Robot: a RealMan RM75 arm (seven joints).
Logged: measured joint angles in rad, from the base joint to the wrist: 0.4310, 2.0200, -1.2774, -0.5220, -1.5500, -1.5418, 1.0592; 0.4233, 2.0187, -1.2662, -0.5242, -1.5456, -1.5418, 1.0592; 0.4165, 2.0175, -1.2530, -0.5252, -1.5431, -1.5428, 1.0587; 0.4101, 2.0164, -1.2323, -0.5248, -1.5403, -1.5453, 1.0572; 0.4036, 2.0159, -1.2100, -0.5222, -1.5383, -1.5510, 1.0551; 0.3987, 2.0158, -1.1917, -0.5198, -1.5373, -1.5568, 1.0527; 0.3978, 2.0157, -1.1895, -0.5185, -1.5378, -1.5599, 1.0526; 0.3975, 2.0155, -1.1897, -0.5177, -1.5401, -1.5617, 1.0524; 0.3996, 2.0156, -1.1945, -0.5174, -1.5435, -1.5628, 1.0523; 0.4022, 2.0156, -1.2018, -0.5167, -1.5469, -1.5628, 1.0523
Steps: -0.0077, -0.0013, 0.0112, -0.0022, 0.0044, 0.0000, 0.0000; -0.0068, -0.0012, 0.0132, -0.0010, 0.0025, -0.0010, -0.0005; -0.0064, -0.0011, 0.0207, 0.0004, 0.0028, -0.0025, -0.0015; -0.0065, -0.0005, 0.0223, 0.0026, 0.0020, -0.0057, -0.0021; -0.0049, -0.0001, 0.0183, 0.0024, 0.0010, -0.0058, -0.0024; -0.0009, -0.0001, 0.0022, 0.0013, -0.0005, -0.0031, -0.0001; -0.0003, -0.0002, -0.0002, 0.0008, -0.0023, -0.0018, -0.0002; 0.0021, 0.0001, -0.0048, 0.0003, -0.0034, -0.0011, -0.0001; 0.0026, 0.0000, -0.0073, 0.0007, -0.0034, 0.0000, 0.0000
